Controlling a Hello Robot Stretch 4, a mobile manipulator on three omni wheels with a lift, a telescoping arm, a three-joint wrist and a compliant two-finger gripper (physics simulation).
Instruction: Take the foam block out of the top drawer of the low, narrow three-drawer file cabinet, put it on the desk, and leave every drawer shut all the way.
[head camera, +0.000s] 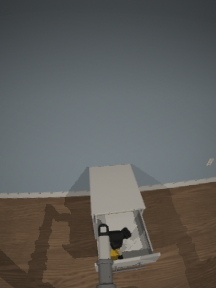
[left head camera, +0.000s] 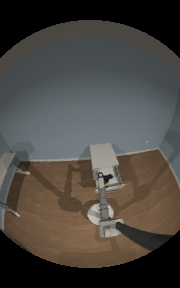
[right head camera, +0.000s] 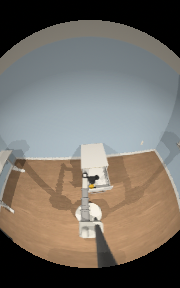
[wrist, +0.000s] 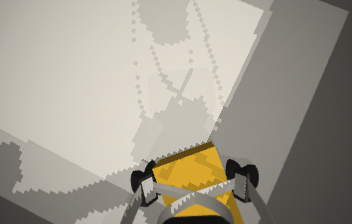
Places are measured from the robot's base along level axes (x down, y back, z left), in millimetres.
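Pixels of known places: gripper, fingertip midpoint: (head camera: 116, 252) (left head camera: 104, 184) (right head camera: 92, 184) (wrist: 193, 173).
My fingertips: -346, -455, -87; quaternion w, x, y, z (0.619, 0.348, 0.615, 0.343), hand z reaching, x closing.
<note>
Ahead of a thing's pixels: the offset from my fingertips to its top centre, as dx, dy, dz. "pt": to the spot under its first point. Level surfaces: height alone.
The low white file cabinet @[pt -146, -486, -28] (head camera: 114, 187) (left head camera: 104, 155) (right head camera: 94, 156) stands against the wall. Its top drawer @[pt -120, +94, -143] (head camera: 141, 259) (left head camera: 114, 188) (right head camera: 104, 189) is pulled out; the lower drawer fronts are hidden. The yellow foam block @[-46, +14, +13] (head camera: 114, 254) (wrist: 187, 167) is inside it, near the front left corner in the head view. My gripper (wrist: 193, 173) reaches down into the drawer, its two fingertips against opposite sides of the block, shut on it. The block sits slightly turned between them. Whether it touches the drawer floor I cannot tell. The desk @[dx -346] (left head camera: 7, 161) (right head camera: 4, 158) shows partly at the far left.
My arm (head camera: 104, 255) (left head camera: 103, 200) (right head camera: 85, 200) extends over the drawer's front left part. The desk's metal feet (left head camera: 11, 211) (right head camera: 7, 207) stand on the wooden floor at the left. A blue wall rises behind the cabinet.
</note>
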